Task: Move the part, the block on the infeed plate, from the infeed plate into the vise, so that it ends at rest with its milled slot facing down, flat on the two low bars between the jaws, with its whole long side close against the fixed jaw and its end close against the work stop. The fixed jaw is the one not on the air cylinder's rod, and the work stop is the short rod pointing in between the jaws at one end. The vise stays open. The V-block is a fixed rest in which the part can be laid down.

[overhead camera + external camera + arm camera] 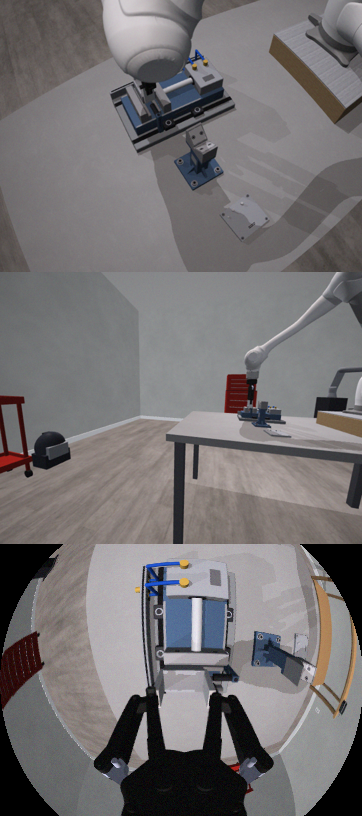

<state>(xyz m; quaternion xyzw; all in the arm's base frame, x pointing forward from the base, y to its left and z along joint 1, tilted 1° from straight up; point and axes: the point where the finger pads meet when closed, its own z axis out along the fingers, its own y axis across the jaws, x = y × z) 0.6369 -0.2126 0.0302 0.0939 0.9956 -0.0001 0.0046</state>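
Right now the part is 3 cm below my hand. The rest, counted from my hand: work stop 6 cm to the left, 3 cm below, 1 cm ahead; then moving jaw 4 cm below, 3 cm to the left, 3 cm behind; then fixed jaw 4 cm below, 3 cm ahead, 1 cm to the left.
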